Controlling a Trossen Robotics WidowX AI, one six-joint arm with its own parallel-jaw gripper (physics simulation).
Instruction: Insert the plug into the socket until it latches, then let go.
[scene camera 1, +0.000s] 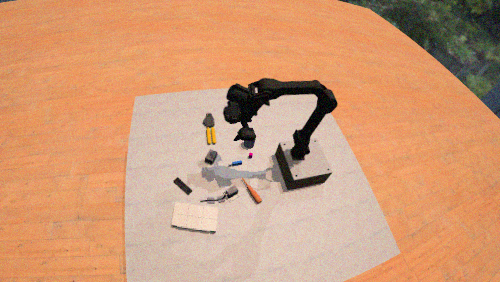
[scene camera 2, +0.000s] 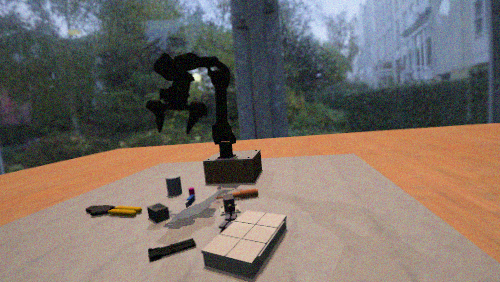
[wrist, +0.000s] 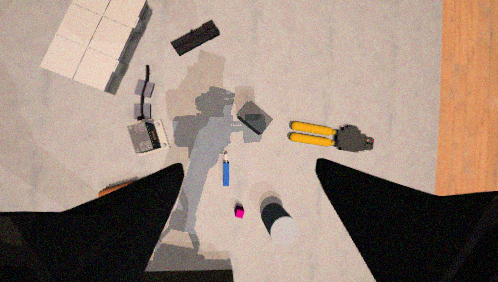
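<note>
A small blue piece with a silver tip, which looks like the plug, lies flat on the grey mat. A grey housing on a pale plate, with a dark cable running from it, looks like the socket; its opening cannot be made out. The two stand apart. My gripper is open and empty, high above the mat and pointing down. In the wrist view the blue piece shows between the fingers, far below them.
A dark cylinder and magenta cube stand near the blue piece. A dark block, yellow-handled pliers, a black bar, an orange screwdriver and a white-topped box lie around.
</note>
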